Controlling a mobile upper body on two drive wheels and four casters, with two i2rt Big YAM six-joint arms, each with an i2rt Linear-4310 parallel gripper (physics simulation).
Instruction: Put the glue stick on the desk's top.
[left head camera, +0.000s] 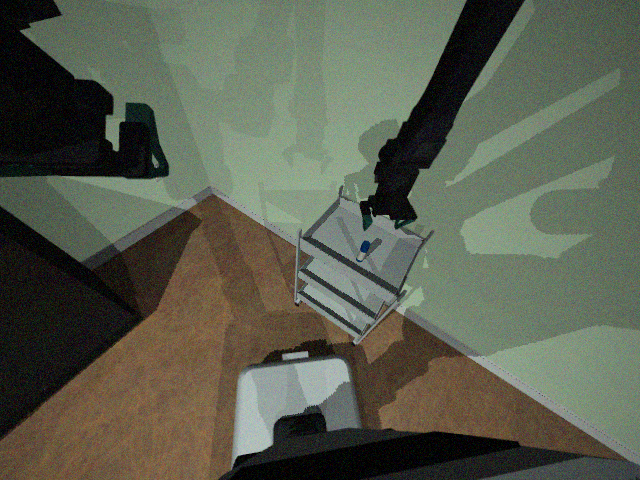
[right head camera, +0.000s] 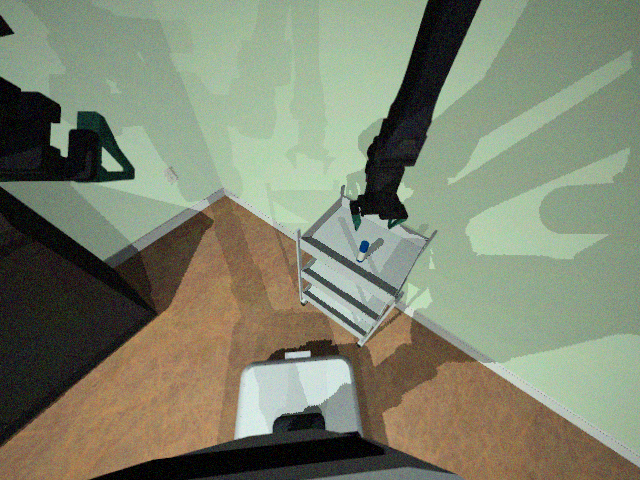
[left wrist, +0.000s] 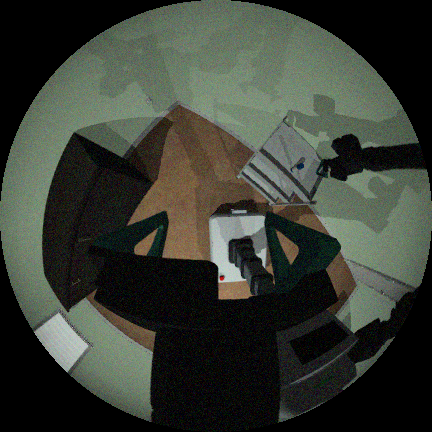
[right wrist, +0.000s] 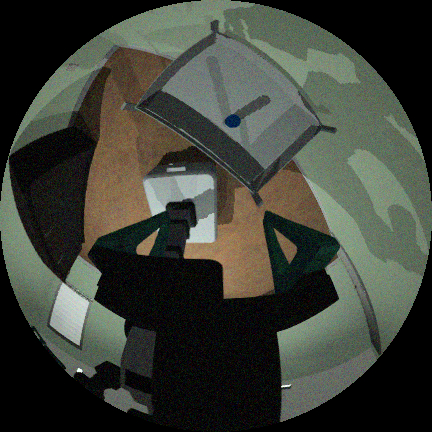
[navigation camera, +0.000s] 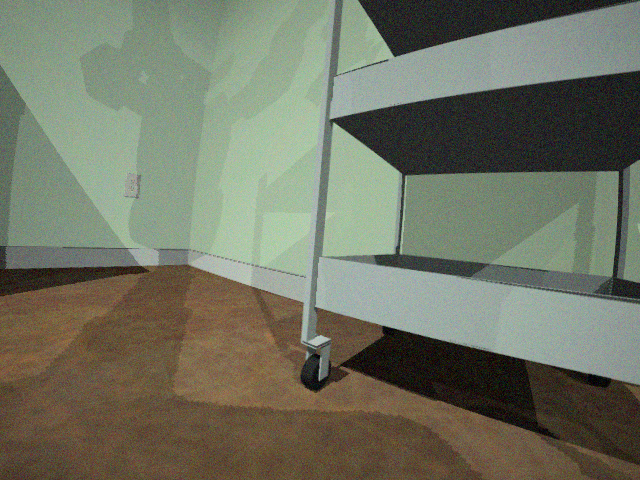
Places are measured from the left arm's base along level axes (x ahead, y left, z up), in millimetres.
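Pixels of known places: left gripper, fingertip midpoint: (left head camera: 122, 169) (right head camera: 92, 174) (left wrist: 216, 216); right gripper, fingertip midpoint: (left head camera: 379, 228) (right head camera: 372, 228) (left wrist: 323, 173) (right wrist: 216, 215).
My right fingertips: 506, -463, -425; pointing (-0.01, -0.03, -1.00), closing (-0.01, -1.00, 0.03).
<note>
Behind a point stands the place of what it marks, as x, y, z.
The glue stick (left head camera: 363, 250) @[588, -497, -660] (right head camera: 362, 251) @[587, -498, -665] (left wrist: 300, 166) @[592, -497, -637] (right wrist: 232, 121) @[599, -504, -633], white with a blue cap, stands upright on the top tray of a grey trolley (left head camera: 298, 268) @[676, -257, -926] (right head camera: 299, 268) @[672, -251, -920] (right wrist: 205, 132) @[569, -442, -748] (navigation camera: 320, 206) @[674, -254, -1141]. My right gripper (left head camera: 381, 227) @[506, -463, -425] (right head camera: 374, 226) @[506, -463, -425] (right wrist: 216, 215) @[506, -463, -425] is open and empty, pointing down above the trolley. In the head views it appears just above the glue stick, not touching it. My left gripper (left wrist: 216, 216) @[365, -8, -123] is open and empty, far to the left of the trolley. I cannot make out a desk for certain in any view.
A dark cabinet with drawer handles (left head camera: 56, 330) @[504, 715, -1000] (right head camera: 62, 320) @[497, 721, -938] (left wrist: 100, 200) @[463, 751, -711] (right wrist: 55, 195) @[421, 788, -852] stands at the left. The white robot base (left head camera: 294, 392) @[187, -211, -1150] (right head camera: 299, 387) @[200, -230, -1150] is in front of the trolley. Green walls meet in a corner behind. The trolley has raised corner posts and tray rims.
</note>
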